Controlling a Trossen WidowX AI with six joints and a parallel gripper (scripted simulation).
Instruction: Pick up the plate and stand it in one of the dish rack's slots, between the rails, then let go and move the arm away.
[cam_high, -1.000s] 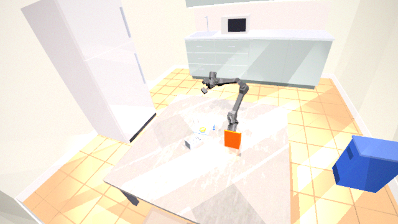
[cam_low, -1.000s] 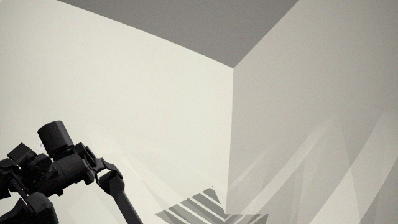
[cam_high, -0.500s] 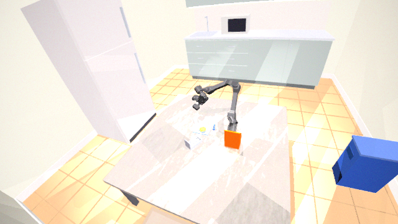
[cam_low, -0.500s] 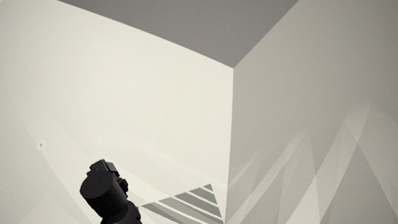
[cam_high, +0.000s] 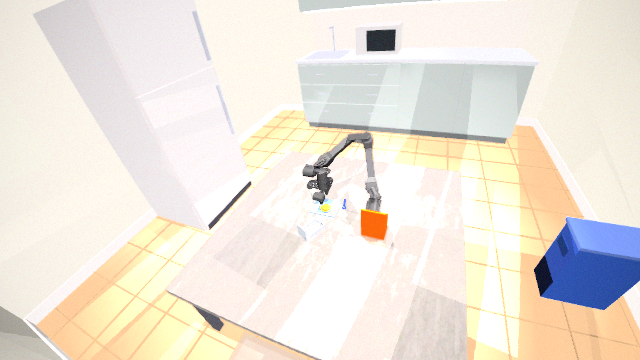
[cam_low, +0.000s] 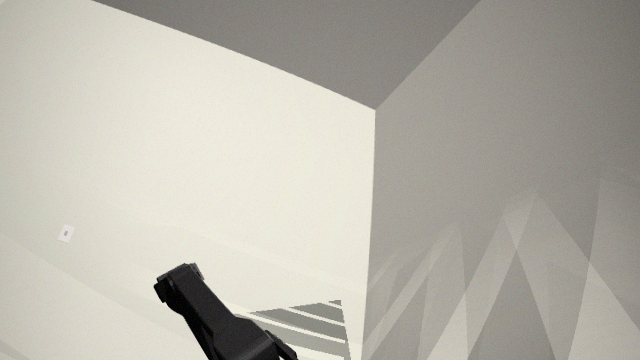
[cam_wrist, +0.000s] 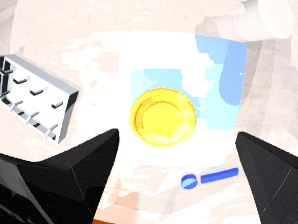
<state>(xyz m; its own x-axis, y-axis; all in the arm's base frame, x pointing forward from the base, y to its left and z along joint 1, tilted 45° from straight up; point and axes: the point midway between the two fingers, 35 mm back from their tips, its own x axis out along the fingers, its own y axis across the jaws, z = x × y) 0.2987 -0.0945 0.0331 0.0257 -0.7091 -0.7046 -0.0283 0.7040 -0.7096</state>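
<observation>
Right now my gripper tip is 1 cm past the plate, 1 cm to the right of it and 5 cm above it. From my gripper tip the other things lie so: dish rack: 1 cm ahead, 18 cm to the left, 5 cm below.
</observation>
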